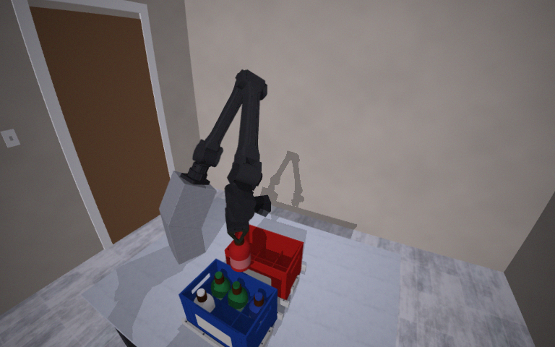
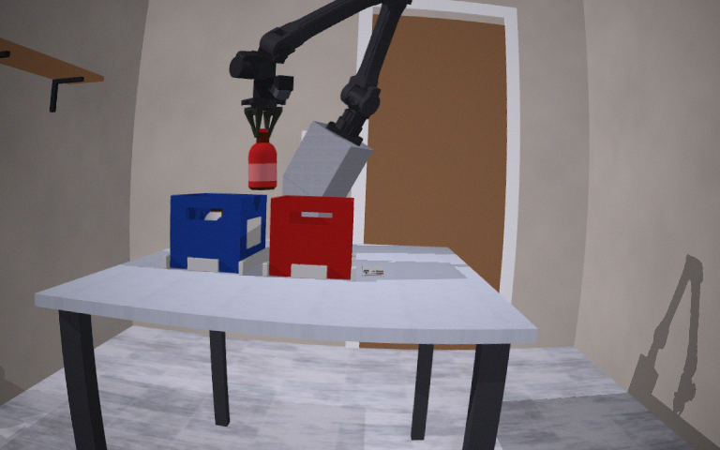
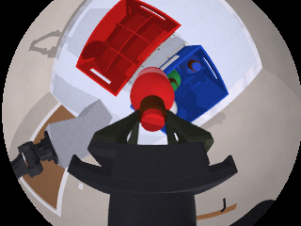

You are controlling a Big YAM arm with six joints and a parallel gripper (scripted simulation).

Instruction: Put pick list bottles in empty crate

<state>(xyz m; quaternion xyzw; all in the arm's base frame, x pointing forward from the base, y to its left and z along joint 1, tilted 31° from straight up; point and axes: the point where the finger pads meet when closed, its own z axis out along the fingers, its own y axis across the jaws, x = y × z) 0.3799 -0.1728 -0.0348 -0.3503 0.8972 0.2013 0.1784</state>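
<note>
Right now the red-label bottle is 6 cm below my hand. The rest, counted from my hand: blue crate (25 cm below, 10 cm to the right, 2 cm ahead); then white-label bottle (24 cm below, 14 cm to the right, 7 cm behind); then blue bottle (24 cm below, 11 cm ahead, 5 cm to the right).
</note>
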